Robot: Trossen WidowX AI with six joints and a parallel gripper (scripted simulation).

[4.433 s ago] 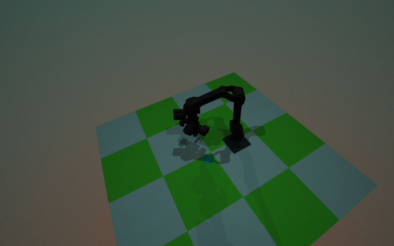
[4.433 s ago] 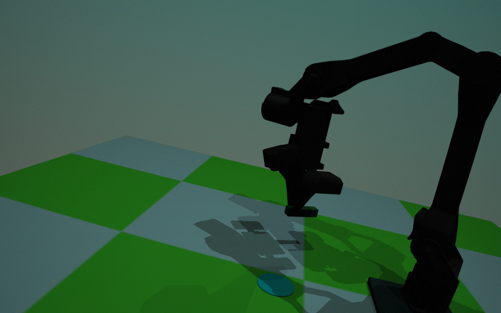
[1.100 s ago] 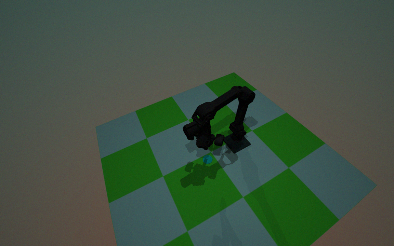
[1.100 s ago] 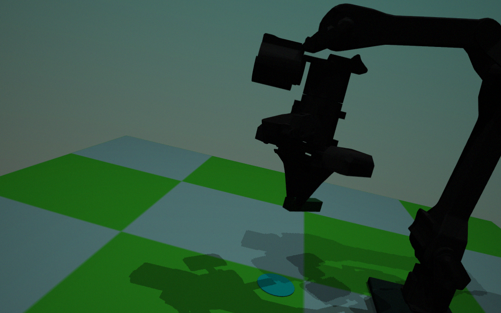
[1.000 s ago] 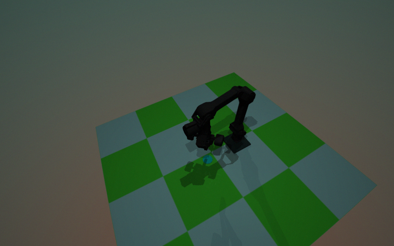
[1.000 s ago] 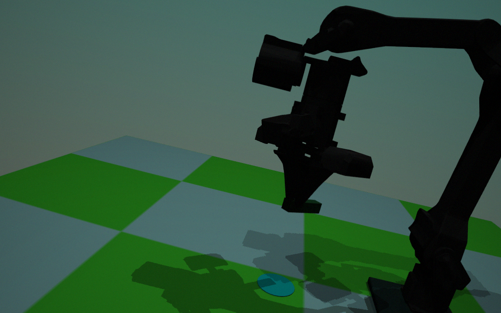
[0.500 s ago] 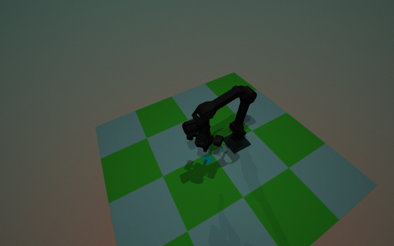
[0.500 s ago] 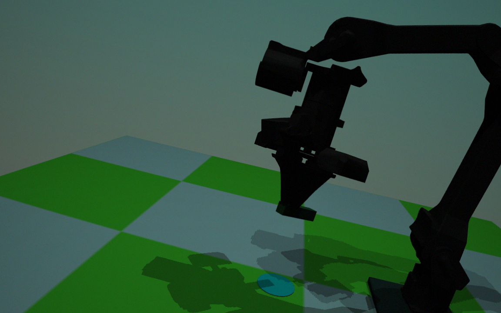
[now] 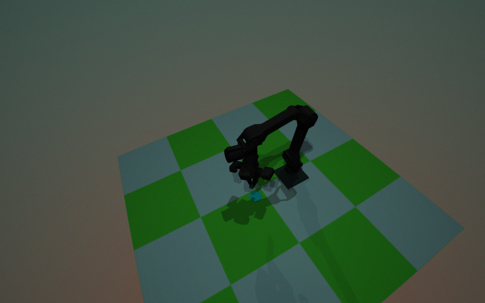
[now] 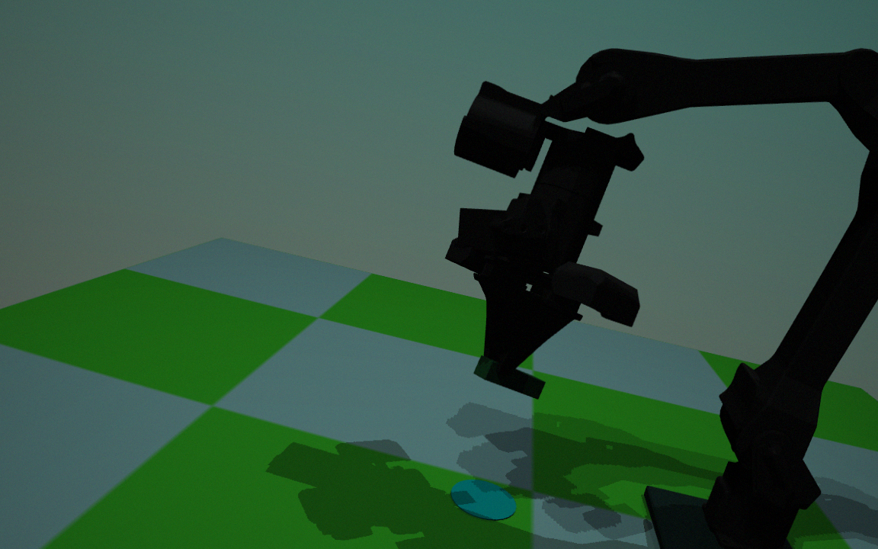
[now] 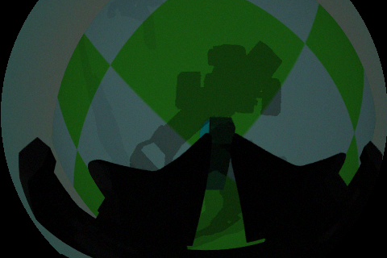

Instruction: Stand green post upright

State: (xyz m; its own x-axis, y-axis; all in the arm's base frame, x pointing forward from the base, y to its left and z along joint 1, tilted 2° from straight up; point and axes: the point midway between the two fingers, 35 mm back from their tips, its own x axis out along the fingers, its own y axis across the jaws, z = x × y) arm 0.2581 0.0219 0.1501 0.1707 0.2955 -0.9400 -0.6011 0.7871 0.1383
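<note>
Right now the cyan circle is 130 mm below my gripper tip, 20 mm behind it and 10 mm to the right of it. Also, from my gripper tip: green post (10 mm to the right, 10 mm below, 10 mm behind).
</note>
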